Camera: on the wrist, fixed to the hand. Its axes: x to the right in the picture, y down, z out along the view.
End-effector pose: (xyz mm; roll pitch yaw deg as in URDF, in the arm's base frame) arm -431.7 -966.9 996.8 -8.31 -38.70 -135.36
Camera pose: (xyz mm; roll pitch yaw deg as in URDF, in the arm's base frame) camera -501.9 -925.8 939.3 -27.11 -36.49 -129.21
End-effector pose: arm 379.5 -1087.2 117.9 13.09 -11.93 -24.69
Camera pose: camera 356.0 -1133.6 32.9 -3.07 -11.77 -19.22
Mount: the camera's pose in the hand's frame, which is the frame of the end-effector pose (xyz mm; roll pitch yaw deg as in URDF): -19.5 -69.4 -68.8 -14.98 1.31 5.19
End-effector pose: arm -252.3 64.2 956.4 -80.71 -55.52 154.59
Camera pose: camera -165.7 110.6 972.8 -95.18 -50.18 153.88
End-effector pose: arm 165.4 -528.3 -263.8 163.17 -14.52 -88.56
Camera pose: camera 251.0 -495.8 -224.4 149.44 -17.23 -93.36
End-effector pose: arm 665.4 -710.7 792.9 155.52 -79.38 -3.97
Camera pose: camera 635.0 -616.7 780.0 170.08 -81.62 -33.96
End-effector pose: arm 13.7 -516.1 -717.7 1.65 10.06 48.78
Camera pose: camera 43.6 -584.2 -784.0 -12.41 11.18 54.11
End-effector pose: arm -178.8 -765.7 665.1 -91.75 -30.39 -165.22
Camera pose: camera -144.6 -687.7 716.9 -106.03 -25.23 -166.84
